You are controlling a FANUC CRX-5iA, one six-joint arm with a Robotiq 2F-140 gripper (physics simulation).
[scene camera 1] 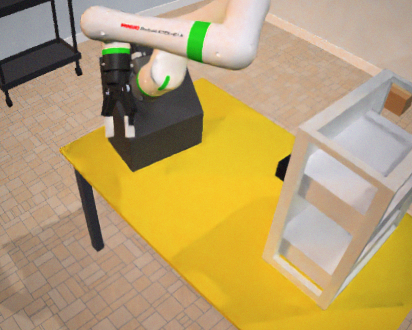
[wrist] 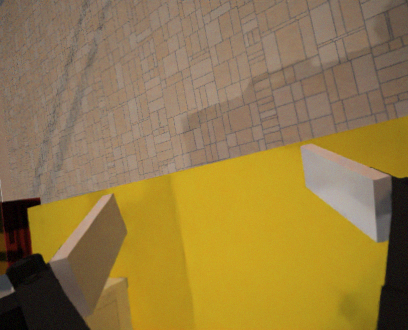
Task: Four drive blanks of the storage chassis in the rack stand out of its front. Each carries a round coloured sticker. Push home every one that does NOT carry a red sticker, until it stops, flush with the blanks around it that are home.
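Seen in the pictures: gripper, fingertip midpoint: (scene camera 1: 119, 137) (wrist: 211, 189); arm's base, link origin: (scene camera 1: 146, 84).
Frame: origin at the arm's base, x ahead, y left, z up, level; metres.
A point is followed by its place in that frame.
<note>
My gripper (scene camera 1: 120, 134) {z 0.021, x 0.264, y -0.227 m} (wrist: 211, 189) {z 0.021, x 0.264, y -0.227 m} is open and empty, its pale fingertips pointing down beside the dark pedestal, above the left part of the yellow table (scene camera 1: 200, 175) {z -0.311, x 0.282, y 0.098 m} (wrist: 240, 240) {z -0.310, x 0.395, y -0.082 m}. The pale rack (scene camera 1: 288, 195) {z 0.053, x 0.758, y 0.077 m} stands at the right of the scene view, well apart from the gripper. Its open frame and white inner surfaces show. The chassis front, the drive blanks and their stickers cannot be made out in either view. A black part (scene camera 1: 283, 168) {z 0.097, x 0.696, y 0.099 m} shows beside the rack's left post; I cannot tell what it belongs to.
The dark pedestal (scene camera 1: 167, 137) {z -0.197, x 0.124, y 0.030 m} stands under the arm. A black shelf trolley (scene camera 1: 40, 62) is at the upper left. A brown block (scene camera 1: 398, 99) shows behind the rack's top. In the wrist view, a dark red object (wrist: 17, 225) and a pale yellowish box-like shape (wrist: 116, 305) {z -0.261, x 0.719, y 0.122 m} are at the left.
</note>
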